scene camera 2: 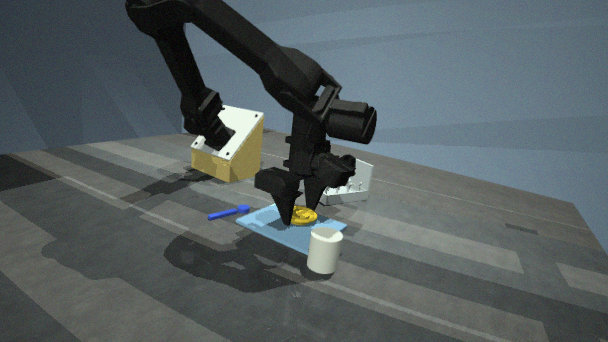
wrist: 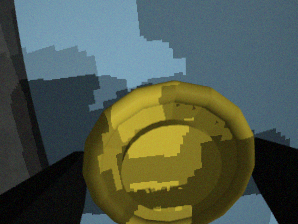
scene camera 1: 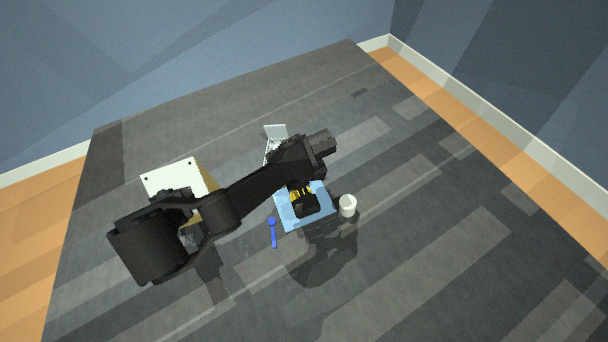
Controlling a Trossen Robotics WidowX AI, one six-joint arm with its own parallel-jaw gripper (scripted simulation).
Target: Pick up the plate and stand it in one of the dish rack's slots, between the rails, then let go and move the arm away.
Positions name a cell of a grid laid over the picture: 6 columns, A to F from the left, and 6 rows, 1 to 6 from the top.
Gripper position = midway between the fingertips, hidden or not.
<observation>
I see my gripper (scene camera 2: C4), a dish rack (scene camera 2: D4) and a white cup (scene camera 2: D5).
My gripper also shows in the wrist view (wrist: D5) and in scene camera 1 (scene camera 1: C4). The wrist view misses the dish rack: it is out of frame. The wrist view misses the white cup: it is out of frame.
</observation>
